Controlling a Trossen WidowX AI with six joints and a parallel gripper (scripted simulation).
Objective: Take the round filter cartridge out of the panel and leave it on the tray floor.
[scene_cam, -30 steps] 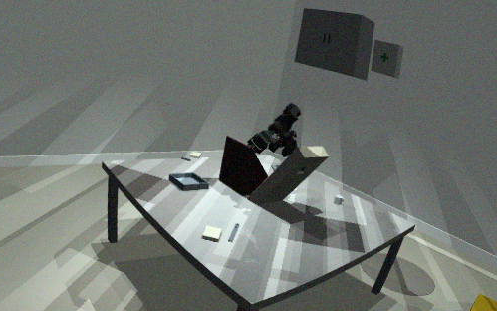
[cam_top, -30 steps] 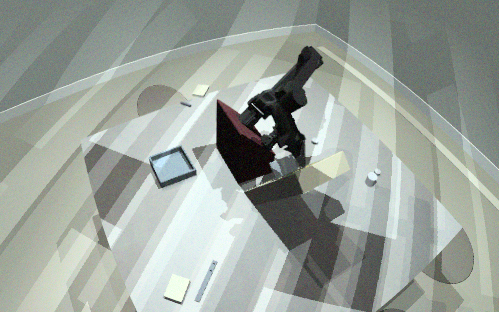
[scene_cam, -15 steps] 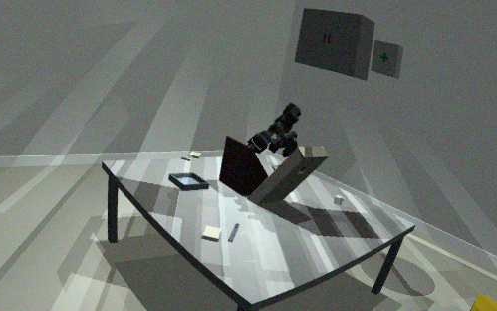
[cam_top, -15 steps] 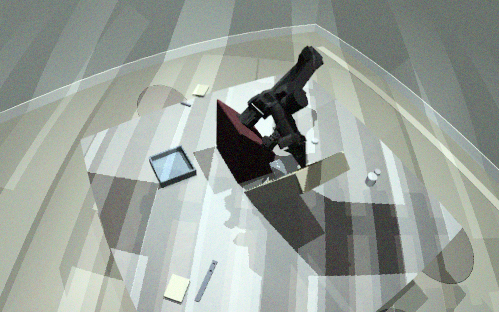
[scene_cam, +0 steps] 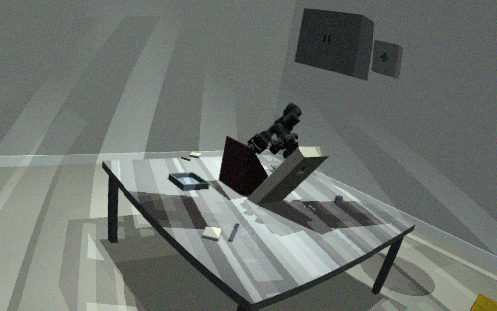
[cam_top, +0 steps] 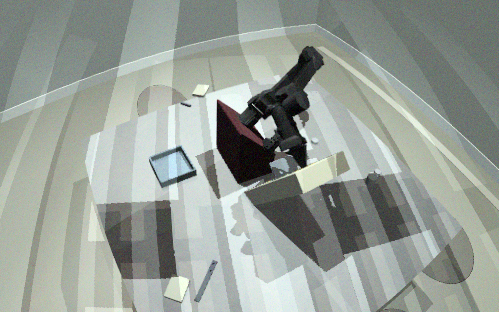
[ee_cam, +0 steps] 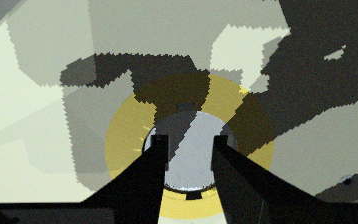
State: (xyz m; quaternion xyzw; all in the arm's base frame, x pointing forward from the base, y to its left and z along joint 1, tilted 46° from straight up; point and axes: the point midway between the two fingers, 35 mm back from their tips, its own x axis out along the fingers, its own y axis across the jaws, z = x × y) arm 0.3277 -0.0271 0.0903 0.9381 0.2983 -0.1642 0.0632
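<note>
Right now the round filter cartridge is 10 mm below my gripper tip and 10 mm ahead of it. Also, from my gripper tip: shallow blue-grey tray (370 mm behind, 340 mm to the right, 240 mm below).
</note>
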